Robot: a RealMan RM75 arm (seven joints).
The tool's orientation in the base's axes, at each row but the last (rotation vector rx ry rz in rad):
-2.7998 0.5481 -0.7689
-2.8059 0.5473 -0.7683
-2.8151 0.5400 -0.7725
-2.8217 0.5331 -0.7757
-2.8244 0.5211 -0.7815
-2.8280 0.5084 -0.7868
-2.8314 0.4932 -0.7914
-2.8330 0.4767 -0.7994
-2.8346 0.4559 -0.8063
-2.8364 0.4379 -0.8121
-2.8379 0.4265 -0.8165
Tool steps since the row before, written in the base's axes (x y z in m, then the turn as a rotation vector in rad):
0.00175 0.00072 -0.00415 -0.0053 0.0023 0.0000
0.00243 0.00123 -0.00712 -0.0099 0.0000 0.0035
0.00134 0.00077 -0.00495 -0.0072 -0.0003 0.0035
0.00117 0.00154 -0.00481 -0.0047 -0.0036 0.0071
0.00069 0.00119 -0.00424 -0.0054 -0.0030 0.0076
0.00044 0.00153 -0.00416 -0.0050 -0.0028 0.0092
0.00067 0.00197 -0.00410 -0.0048 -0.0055 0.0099
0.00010 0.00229 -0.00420 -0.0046 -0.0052 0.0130
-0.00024 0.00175 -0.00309 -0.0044 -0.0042 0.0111
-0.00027 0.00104 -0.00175 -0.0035 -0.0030 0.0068
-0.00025 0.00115 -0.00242 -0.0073 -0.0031 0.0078
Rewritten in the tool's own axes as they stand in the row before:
-0.00078 -0.00006 0.00449 -0.0051 -0.0005 -0.0026
-0.00178 0.00004 0.00741 -0.0063 0.0020 -0.0081
-0.00150 0.00017 0.00496 -0.0040 0.0015 -0.0068
-0.00187 -0.00056 0.00480 0.0009 0.0029 -0.0087
-0.00187 -0.00025 0.00404 0.0003 0.0024 -0.0095
-0.00216 -0.00053 0.00386 0.0013 0.0018 -0.0106
-0.00210 -0.00104 0.00395 0.0028 0.0041 -0.0113
-0.00273 -0.00118 0.00375 0.0043 0.0030 -0.0138
-0.00228 -0.00087 0.00259 0.0032 0.0024 -0.0120
-0.00141 -0.00052 0.00140 0.0015 0.0021 -0.0078
-0.00176 -0.00048 0.00198 -0.0011 0.0028 -0.0107

